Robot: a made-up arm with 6 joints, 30 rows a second.
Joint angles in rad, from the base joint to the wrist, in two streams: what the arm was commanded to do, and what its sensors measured. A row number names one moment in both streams.
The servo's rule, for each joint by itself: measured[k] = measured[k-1] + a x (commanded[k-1-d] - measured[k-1]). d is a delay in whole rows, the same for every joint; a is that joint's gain. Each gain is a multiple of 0.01, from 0.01 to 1. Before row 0 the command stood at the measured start. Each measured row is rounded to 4 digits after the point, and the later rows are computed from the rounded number. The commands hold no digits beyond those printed.
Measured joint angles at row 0:
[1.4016, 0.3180, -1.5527, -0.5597, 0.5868, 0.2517]
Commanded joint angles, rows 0 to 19:
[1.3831, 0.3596, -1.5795, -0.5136, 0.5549, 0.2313]
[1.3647, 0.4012, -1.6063, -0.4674, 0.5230, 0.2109]
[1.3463, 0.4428, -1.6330, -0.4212, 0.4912, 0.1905]
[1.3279, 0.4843, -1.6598, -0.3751, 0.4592, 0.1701]
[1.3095, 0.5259, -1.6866, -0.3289, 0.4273, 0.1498]
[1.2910, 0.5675, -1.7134, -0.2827, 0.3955, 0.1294]
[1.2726, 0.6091, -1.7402, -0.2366, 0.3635, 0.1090]
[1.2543, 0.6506, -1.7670, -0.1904, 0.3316, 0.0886]
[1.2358, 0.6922, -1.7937, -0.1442, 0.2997, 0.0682]
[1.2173, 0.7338, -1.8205, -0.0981, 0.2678, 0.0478]
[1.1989, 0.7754, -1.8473, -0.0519, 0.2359, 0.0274]
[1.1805, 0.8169, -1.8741, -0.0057, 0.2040, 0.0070]
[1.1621, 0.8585, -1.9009, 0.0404, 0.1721, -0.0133]
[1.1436, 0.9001, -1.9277, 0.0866, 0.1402, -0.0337]
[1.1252, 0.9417, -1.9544, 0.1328, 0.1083, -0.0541]
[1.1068, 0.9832, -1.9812, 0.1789, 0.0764, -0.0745]
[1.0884, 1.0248, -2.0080, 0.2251, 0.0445, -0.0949]
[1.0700, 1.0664, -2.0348, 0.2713, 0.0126, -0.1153]
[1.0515, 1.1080, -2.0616, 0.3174, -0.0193, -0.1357]
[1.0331, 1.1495, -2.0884, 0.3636, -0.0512, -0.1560]
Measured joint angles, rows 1 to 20:
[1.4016, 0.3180, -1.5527, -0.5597, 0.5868, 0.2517]
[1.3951, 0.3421, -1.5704, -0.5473, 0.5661, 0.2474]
[1.3845, 0.3764, -1.5941, -0.5257, 0.5381, 0.2397]
[1.3711, 0.4149, -1.6198, -0.4975, 0.5076, 0.2294]
[1.3560, 0.4552, -1.6462, -0.4645, 0.4761, 0.2169]
[1.3397, 0.4962, -1.6729, -0.4279, 0.4444, 0.2028]
[1.3227, 0.5376, -1.6996, -0.3887, 0.4126, 0.1874]
[1.3052, 0.5791, -1.7264, -0.3476, 0.3807, 0.1709]
[1.2874, 0.6206, -1.7532, -0.3052, 0.3488, 0.1536]
[1.2693, 0.6621, -1.7799, -0.2617, 0.3169, 0.1357]
[1.2511, 0.7037, -1.8067, -0.2175, 0.2850, 0.1172]
[1.2328, 0.7453, -1.8335, -0.1728, 0.2531, 0.0983]
[1.2145, 0.7868, -1.8603, -0.1277, 0.2212, 0.0791]
[1.1962, 0.8284, -1.8871, -0.0823, 0.1893, 0.0597]
[1.1778, 0.8700, -1.9139, -0.0367, 0.1574, 0.0401]
[1.1594, 0.9116, -1.9406, 0.0091, 0.1255, 0.0203]
[1.1410, 0.9531, -1.9674, 0.0549, 0.0936, 0.0004]
[1.1226, 0.9947, -1.9942, 0.1009, 0.0617, -0.0196]
[1.1042, 1.0363, -2.0210, 0.1469, 0.0298, -0.0397]
[1.0858, 1.0779, -2.0478, 0.1929, -0.0021, -0.0599]
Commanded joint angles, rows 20 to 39:
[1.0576, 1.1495, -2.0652, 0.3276, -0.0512, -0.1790]
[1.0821, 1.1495, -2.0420, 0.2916, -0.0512, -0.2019]
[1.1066, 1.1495, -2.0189, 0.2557, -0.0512, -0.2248]
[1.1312, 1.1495, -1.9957, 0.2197, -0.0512, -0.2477]
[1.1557, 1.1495, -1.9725, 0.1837, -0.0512, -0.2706]
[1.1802, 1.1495, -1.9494, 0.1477, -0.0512, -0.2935]
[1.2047, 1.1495, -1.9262, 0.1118, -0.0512, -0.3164]
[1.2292, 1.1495, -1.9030, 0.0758, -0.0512, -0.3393]
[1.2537, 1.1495, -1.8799, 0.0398, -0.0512, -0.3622]
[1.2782, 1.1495, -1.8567, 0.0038, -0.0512, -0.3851]
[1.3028, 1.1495, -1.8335, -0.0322, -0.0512, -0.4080]
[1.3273, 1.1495, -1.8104, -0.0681, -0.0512, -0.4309]
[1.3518, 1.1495, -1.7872, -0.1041, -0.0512, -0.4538]
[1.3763, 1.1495, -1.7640, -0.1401, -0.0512, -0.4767]
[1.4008, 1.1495, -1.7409, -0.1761, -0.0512, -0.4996]
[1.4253, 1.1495, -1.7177, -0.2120, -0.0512, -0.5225]
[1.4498, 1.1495, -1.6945, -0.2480, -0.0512, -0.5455]
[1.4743, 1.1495, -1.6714, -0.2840, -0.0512, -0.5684]
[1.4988, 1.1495, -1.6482, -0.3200, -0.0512, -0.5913]
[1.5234, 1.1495, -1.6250, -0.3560, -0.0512, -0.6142]
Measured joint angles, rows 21 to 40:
[1.0674, 1.1194, -2.0746, 0.2390, -0.0340, -0.0801]
[1.0640, 1.1369, -2.0684, 0.2629, -0.0452, -0.1009]
[1.0703, 1.1442, -2.0510, 0.2706, -0.0491, -0.1221]
[1.0830, 1.1473, -2.0298, 0.2666, -0.0505, -0.1437]
[1.0999, 1.1486, -2.0073, 0.2539, -0.0510, -0.1655]
[1.1194, 1.1491, -1.9843, 0.2349, -0.0511, -0.1876]
[1.1407, 1.1493, -1.9613, 0.2114, -0.0512, -0.2098]
[1.1631, 1.1494, -1.9381, 0.1845, -0.0512, -0.2322]
[1.1862, 1.1495, -1.9149, 0.1552, -0.0512, -0.2547]
[1.2098, 1.1495, -1.8918, 0.1240, -0.0512, -0.2773]
[1.2337, 1.1495, -1.8686, 0.0915, -0.0512, -0.2999]
[1.2579, 1.1495, -1.8454, 0.0581, -0.0512, -0.3226]
[1.2822, 1.1495, -1.8223, 0.0240, -0.0512, -0.3453]
[1.3066, 1.1495, -1.7991, -0.0106, -0.0512, -0.3681]
[1.3310, 1.1495, -1.7759, -0.0456, -0.0512, -0.3909]
[1.3554, 1.1495, -1.7528, -0.0808, -0.0512, -0.4137]
[1.3799, 1.1495, -1.7296, -0.1162, -0.0512, -0.4365]
[1.4044, 1.1495, -1.7064, -0.1518, -0.0512, -0.4594]
[1.4289, 1.1495, -1.6833, -0.1875, -0.0512, -0.4823]
[1.4534, 1.1495, -1.6601, -0.2233, -0.0512, -0.5052]

